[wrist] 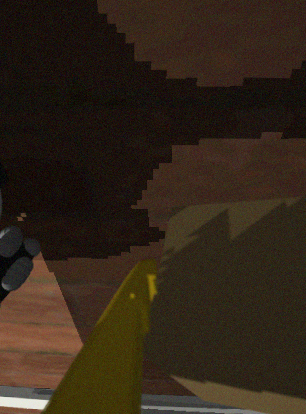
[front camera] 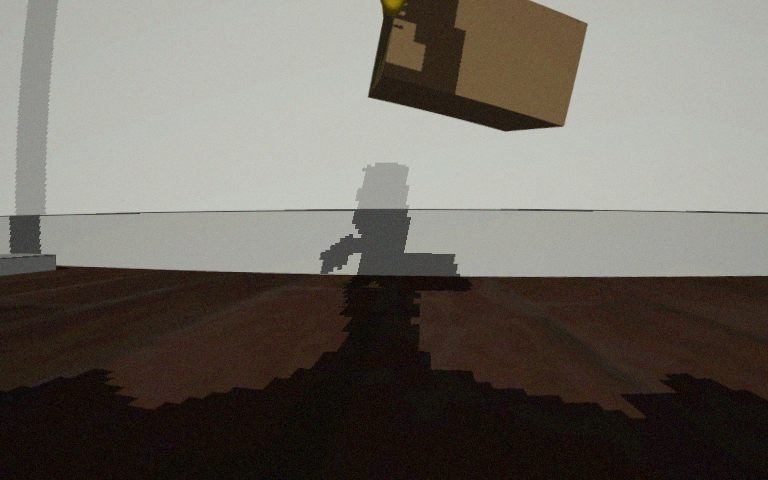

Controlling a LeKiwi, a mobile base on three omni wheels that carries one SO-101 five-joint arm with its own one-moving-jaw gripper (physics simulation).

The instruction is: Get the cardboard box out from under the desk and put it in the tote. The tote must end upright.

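Places are measured from the arm's base along level axes (x ahead, y down, z left), in millimetres.
Pixels of known places: hand, tool point: [wrist: 156, 274] [front camera: 393, 6].
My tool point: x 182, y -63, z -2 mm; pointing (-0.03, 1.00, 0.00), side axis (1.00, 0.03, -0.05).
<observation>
Behind a point stands the place of what it marks.
The cardboard box [front camera: 512, 62] @(x 195, y -46, z -55 mm) [wrist: 230, 295] @(x 202, y -72, z 0 mm) hangs in the air, tilted, at the upper right of the front view, with its lower edge above the floor. In the wrist view it fills the lower right, partly in shadow. My gripper [front camera: 392, 6] [wrist: 154, 285] is shut on the box near its left end. One yellow jaw presses against the box's side; the other jaw is hidden by the box. The upper part of the gripper is out of the front view. The tote does not show in either view.
A pale wall [front camera: 198, 113] @(x 550, y -152, z 295 mm) with a lighter lower band stands ahead, bearing the arm's shadow. A low light-grey block [front camera: 27, 264] @(x 453, y 76, z 506 mm) lies at the left edge by the wall. One of my wheels [wrist: 17, 257] shows at the left of the wrist view, above the wooden floor [wrist: 35, 325] @(x -61, y 90, z -308 mm).
</observation>
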